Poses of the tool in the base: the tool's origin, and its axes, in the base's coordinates. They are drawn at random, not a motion.
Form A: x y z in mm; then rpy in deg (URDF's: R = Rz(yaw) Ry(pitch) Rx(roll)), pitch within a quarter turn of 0, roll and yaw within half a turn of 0.
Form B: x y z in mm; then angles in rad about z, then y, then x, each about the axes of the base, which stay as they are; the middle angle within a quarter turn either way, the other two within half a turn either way. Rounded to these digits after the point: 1 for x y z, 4 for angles.
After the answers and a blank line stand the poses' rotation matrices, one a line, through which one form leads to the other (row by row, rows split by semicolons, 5 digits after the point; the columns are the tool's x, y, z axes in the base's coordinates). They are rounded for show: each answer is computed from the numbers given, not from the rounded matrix.
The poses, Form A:
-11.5, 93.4, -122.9, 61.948, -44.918, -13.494
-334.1, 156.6, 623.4, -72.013, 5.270, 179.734
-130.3, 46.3, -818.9, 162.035, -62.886, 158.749
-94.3, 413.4, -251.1, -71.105, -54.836, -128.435
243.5, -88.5, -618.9, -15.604, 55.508, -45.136
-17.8, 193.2, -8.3, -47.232, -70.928, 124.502
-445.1, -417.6, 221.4, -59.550, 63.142, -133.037
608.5, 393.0, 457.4, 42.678, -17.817, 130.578
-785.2, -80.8, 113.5, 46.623, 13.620, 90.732
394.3, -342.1, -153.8, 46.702, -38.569, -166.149
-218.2, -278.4, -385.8, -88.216, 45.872, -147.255
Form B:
-11.5, 93.4, -122.9, 0.6244, -0.5572, 1.1676
-334.1, 156.6, 623.4, -3.0555, -0.0328, 1.2581
-130.3, 46.3, -818.9, -2.1863, -0.7441, -2.2010
-94.3, 413.4, -251.1, 2.5762, 1.1330, 1.1153
243.5, -88.5, -618.9, -0.9215, 0.8490, 0.5997
-17.8, 193.2, -8.3, 1.7627, -0.2439, 1.3401
-445.1, -417.6, 221.4, -1.9025, 0.3274, 1.3266
608.5, 393.0, 457.4, 2.5418, 0.7224, -0.3683
-785.2, -80.8, 113.5, 1.5888, 0.8106, -0.2508
394.3, -342.1, -153.8, -2.4689, 0.2433, -0.9855
-218.2, -278.4, -385.8, -2.3275, 0.5490, 1.5454

0.68857 -0.49621 -0.52882; -0.16523 0.60270 -0.78068; 0.70609 0.62493 0.33301
-0.99576 0.08593 -0.03278; 0.00462 -0.30920 -0.95098; -0.09185 -0.94711 0.30750
-0.42477 0.60065 -0.67734; 0.16519 0.78705 0.59435; 0.89010 0.14057 -0.43354
-0.35801 -0.22714 0.90567; -0.45113 -0.80716 -0.38076; 0.81751 -0.54488 0.18650
0.39948 0.52627 0.75064; -0.40138 0.83656 -0.37290; -0.82421 -0.15232 0.54542
-0.18509 -0.95259 -0.24147; 0.26928 0.18715 -0.94470; 0.94511 -0.23987 0.22188
-0.30833 0.89529 0.32154; -0.33021 0.21626 -0.91880; -0.89213 -0.38947 0.22896
-0.61928 -0.42346 0.66119; 0.72309 -0.63575 0.27010; 0.30598 0.64537 0.69991
-0.01242 -0.68893 0.72472; 0.97180 0.16237 0.17100; -0.23548 0.70641 0.66748
-0.75912 0.60473 0.24090; -0.18718 -0.55722 0.80899; 0.62346 0.56903 0.53619
-0.58562 0.62027 0.52184; -0.37661 0.36188 -0.85277; -0.71779 -0.69593 0.02168

